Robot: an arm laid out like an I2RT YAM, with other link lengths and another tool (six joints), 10 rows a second.
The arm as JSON. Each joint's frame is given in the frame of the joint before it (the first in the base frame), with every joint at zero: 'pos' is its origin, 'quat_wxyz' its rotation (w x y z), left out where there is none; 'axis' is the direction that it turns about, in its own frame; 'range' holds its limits. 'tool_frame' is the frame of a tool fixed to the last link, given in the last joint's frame.
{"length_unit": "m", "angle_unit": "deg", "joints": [
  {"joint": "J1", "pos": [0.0, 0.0, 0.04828], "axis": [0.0, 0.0, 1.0], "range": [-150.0, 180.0]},
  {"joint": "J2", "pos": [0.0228, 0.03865, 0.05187], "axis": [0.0, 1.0, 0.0], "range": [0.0, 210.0]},
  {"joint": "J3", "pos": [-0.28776, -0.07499, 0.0], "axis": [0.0, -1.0, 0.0], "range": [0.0, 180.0]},
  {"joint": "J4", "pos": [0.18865, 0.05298, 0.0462], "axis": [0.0, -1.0, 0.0], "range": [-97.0, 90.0]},
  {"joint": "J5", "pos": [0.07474, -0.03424, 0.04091], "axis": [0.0, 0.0, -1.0], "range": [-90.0, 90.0]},
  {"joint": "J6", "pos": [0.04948, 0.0, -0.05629], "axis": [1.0, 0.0, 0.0], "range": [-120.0, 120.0]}
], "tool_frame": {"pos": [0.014, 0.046, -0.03], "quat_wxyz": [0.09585, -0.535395, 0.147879, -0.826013]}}
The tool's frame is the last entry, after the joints.
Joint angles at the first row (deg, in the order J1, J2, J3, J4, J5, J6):
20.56, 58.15, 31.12, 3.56, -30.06, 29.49
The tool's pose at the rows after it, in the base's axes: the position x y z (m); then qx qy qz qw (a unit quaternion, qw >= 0):
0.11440 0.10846 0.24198 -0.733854 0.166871 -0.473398 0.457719
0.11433 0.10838 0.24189 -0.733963 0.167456 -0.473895 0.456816
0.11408 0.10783 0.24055 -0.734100 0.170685 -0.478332 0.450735
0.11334 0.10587 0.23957 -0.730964 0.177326 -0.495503 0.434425
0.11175 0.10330 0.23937 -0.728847 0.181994 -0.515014 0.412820
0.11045 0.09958 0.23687 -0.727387 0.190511 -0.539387 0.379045
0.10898 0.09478 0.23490 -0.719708 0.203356 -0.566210 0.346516
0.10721 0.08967 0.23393 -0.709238 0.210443 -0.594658 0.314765
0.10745 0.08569 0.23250 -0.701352 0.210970 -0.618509 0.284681
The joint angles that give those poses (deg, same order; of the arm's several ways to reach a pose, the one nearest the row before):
20.48, 57.75, 30.94, 3.53, -29.94, 29.61
20.49, 57.69, 30.93, 3.44, -29.80, 29.62
20.50, 57.32, 30.69, 3.21, -28.85, 29.55
20.48, 55.90, 30.59, 2.18, -26.09, 29.12
20.59, 54.10, 31.06, -0.12, -22.75, 28.18
20.83, 52.01, 31.37, -2.93, -17.79, 27.05
20.98, 49.47, 31.29, -4.96, -12.59, 26.51
21.31, 46.88, 31.46, -6.91, -7.43, 25.44
21.75, 45.38, 31.73, -8.19, -2.93, 23.86

